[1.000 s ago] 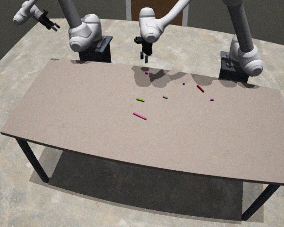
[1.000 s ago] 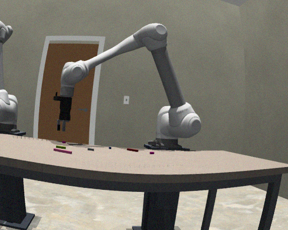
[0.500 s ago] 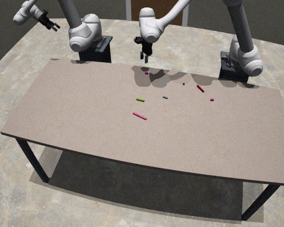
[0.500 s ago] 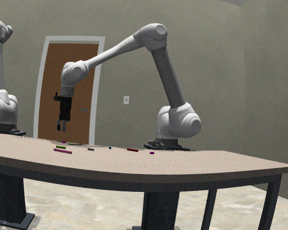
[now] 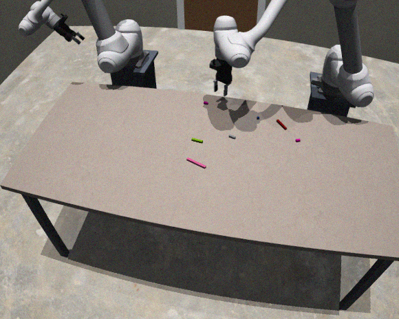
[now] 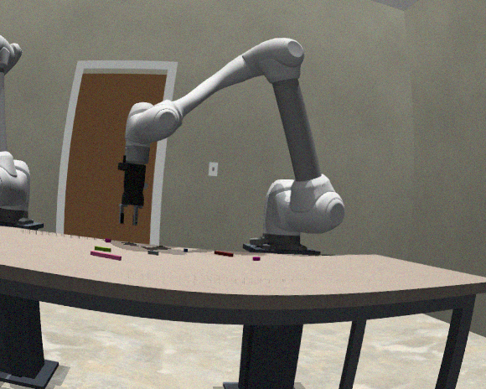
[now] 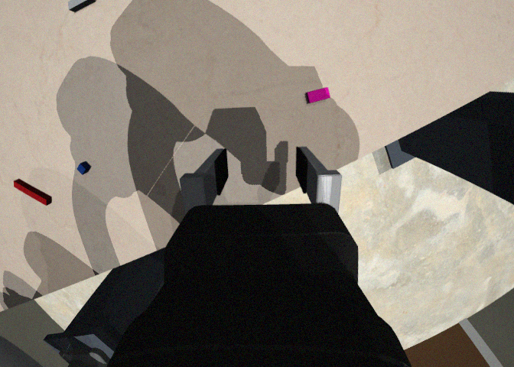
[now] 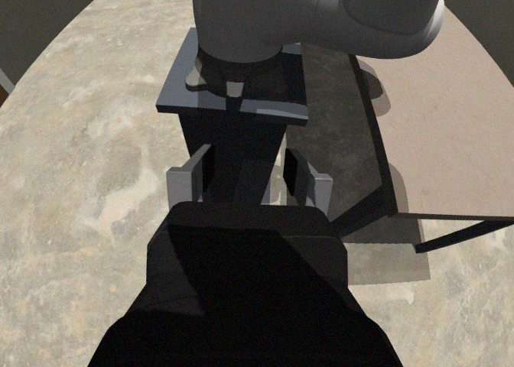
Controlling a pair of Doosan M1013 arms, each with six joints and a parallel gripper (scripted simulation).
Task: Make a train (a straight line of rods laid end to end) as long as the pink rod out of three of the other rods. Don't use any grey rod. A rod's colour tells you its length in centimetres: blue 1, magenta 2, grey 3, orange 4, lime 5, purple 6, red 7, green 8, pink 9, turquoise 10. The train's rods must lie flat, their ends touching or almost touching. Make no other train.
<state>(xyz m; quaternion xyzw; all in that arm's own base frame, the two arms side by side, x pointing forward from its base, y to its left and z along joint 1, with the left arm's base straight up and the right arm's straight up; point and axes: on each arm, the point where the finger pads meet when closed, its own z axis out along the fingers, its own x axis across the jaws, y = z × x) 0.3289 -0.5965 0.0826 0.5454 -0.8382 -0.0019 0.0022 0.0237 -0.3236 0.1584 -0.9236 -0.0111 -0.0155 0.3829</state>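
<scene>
Now: left hand 7 cm short of the blue rod, 20 cm to the right of it and 8 cm above it. Round my left hand: lime rod (29 cm ahead, 5 cm to the right, 8 cm below); grey rod (23 cm ahead, 10 cm to the left, 8 cm below); red rod (9 cm ahead, 32 cm to the left, 8 cm below).
</scene>
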